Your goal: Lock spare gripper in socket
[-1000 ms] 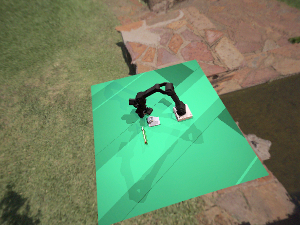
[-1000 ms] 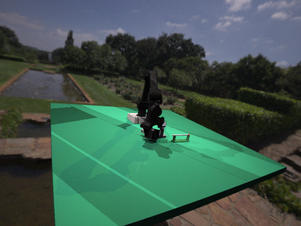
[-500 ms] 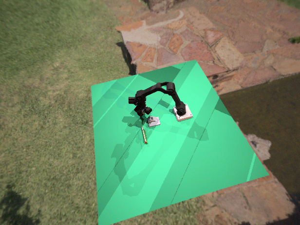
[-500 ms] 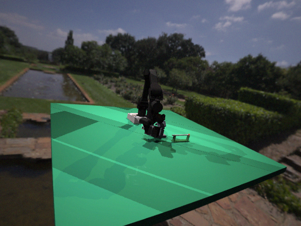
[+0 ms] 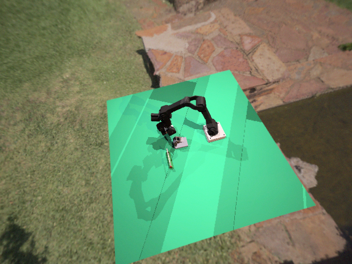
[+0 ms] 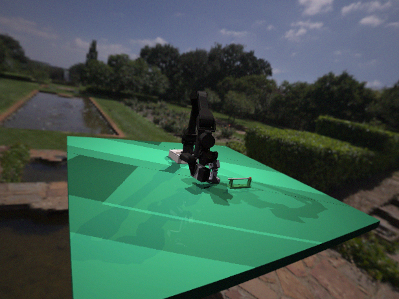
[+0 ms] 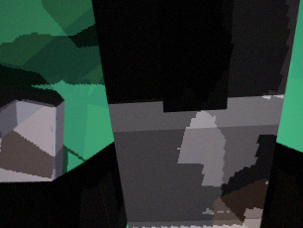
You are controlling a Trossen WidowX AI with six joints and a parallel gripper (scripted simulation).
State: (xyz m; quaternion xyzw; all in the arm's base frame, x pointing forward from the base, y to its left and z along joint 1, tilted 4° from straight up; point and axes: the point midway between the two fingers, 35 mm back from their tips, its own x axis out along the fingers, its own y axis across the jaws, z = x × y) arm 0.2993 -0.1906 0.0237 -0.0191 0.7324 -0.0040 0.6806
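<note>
Right now the grey mount is 13 cm to the left of my gripper tip and 2 cm behind it. The rest, counted from my gripper tip: spare gripper: 2 cm above, 1 cm ahead; then green cradle: 22 cm to the left, 10 cm ahead, 3 cm below.
</note>
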